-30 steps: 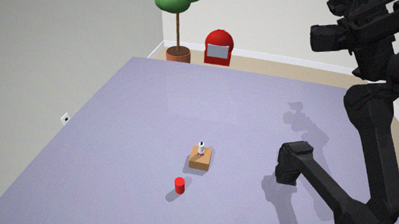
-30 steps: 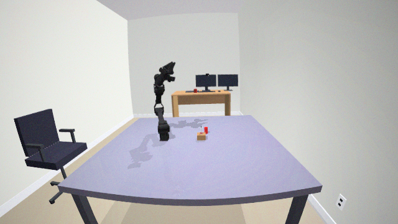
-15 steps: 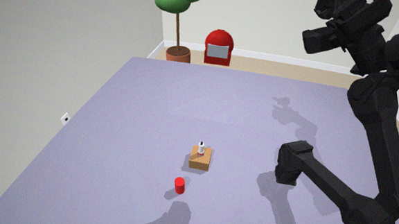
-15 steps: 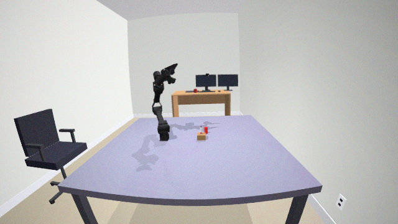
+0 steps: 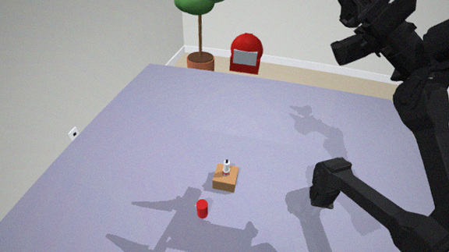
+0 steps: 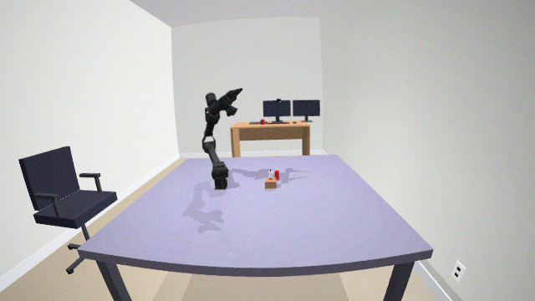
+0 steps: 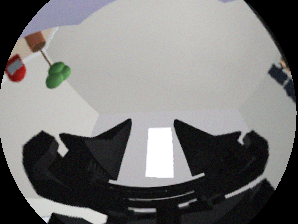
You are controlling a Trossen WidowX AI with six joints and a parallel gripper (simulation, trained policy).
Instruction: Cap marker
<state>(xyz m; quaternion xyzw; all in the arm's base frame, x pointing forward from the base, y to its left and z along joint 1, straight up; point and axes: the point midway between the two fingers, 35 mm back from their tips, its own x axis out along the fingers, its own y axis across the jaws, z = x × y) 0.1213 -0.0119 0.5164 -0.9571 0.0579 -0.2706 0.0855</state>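
Now: gripper tip 17 cm short of the red cap, 14 cm to the right of it and 51 cm above it. Also, from my gripper tip: tan holder block 13 cm ahead, 2 cm to the left, 51 cm below; then white marker 13 cm ahead, 2 cm to the left, 46 cm below.
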